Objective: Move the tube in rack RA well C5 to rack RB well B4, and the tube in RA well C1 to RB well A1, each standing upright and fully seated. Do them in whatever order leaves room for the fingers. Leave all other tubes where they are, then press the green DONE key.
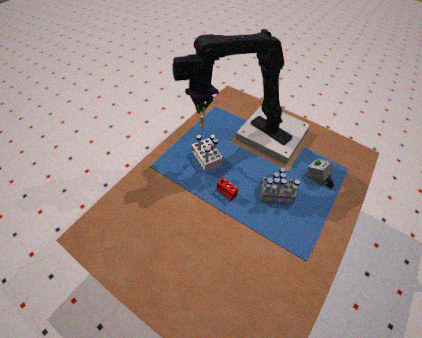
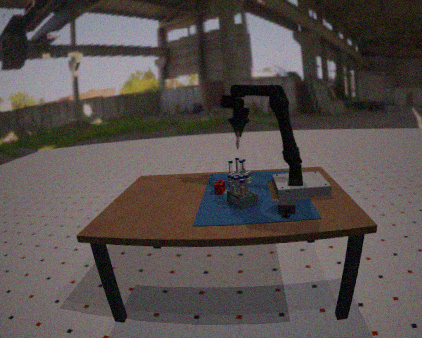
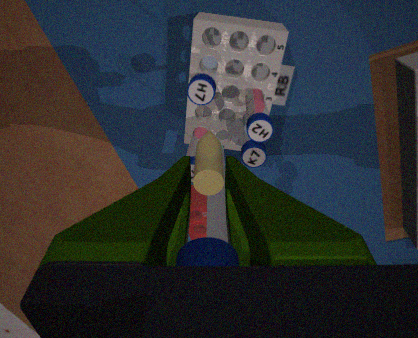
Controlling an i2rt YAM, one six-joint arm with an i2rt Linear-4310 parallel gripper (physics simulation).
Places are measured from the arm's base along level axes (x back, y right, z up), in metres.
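Pixels of known places: gripper, fingertip midpoint: (image 1: 200, 112) (image 2: 238, 137) (image 3: 208, 168); arm's base at its link origin: (image 1: 271, 130) (image 2: 295, 179).
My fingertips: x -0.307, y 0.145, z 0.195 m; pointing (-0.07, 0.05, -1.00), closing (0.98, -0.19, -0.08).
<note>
For each thing: its middle in the pictures, then the offset to it from my fingertips. "pt": a spot on its surface instead. Level surfaces: height alone.
- tube at the middle of its body: (image 3: 208, 183) (image 1: 202, 116) (image 2: 237, 139) dy -0.014, dx -0.003, dz -0.010 m
- white rack RB at the middle of its body: (image 3: 231, 85) (image 1: 207, 154) (image 2: 240, 176) dy -0.036, dx +0.001, dz -0.213 m
- H2 at a spot on its surface: (image 3: 259, 127) pt dy -0.040, dx +0.025, dz -0.113 m
- K7 at a spot on its surface: (image 3: 254, 154) pt dy -0.064, dx +0.018, dz -0.113 m
- row 4 at a spot on its surface: (image 3: 234, 66) pt dy -0.020, dx +0.007, dz -0.225 m
- grey rack RA at the middle of its body: (image 1: 277, 190) (image 2: 242, 197) dy -0.360, dx +0.070, dz -0.213 m
- green DONE key at a spot on its surface: (image 1: 318, 162) pt dy -0.412, dx +0.275, dz -0.169 m
- grey box at the middle of its body: (image 2: 287, 200) (image 1: 320, 169) dy -0.434, dx +0.274, dz -0.196 m
- red block at the middle of its body: (image 3: 201, 216) (image 1: 227, 189) (image 2: 219, 187) dy -0.217, dx -0.067, dz -0.213 m
- blue mat at its surface level: dz -0.238 m
- RB's label at a spot on its surface: (image 3: 282, 85) pt dy -0.053, dx +0.057, dz -0.236 m
My gripper (image 1: 202, 111) (image 2: 238, 136) (image 3: 208, 168) is shut on a tube (image 1: 202, 120) (image 2: 237, 144) (image 3: 208, 184) with a blue cap and a pale yellow tip, which hangs tip down. It is high above the mat, near the white rack RB (image 1: 207, 159) (image 3: 240, 22). RB holds tubes H7 (image 3: 202, 90), H2 (image 3: 259, 127) and K7 (image 3: 254, 154), and another tube partly hidden behind the held one. The middle well in row 4 (image 3: 234, 66) looks empty. The grey rack RA (image 1: 278, 199) (image 2: 242, 201) holds several blue-capped tubes. The green DONE key (image 1: 318, 162) is on a grey box (image 1: 320, 173).
A red block (image 1: 227, 188) (image 2: 219, 187) with holes stands on the blue mat (image 1: 295, 237) between the racks. The arm's white base plate (image 1: 245, 137) (image 2: 305, 191) stands behind them. RB's label (image 3: 282, 85) lies beside it.
</note>
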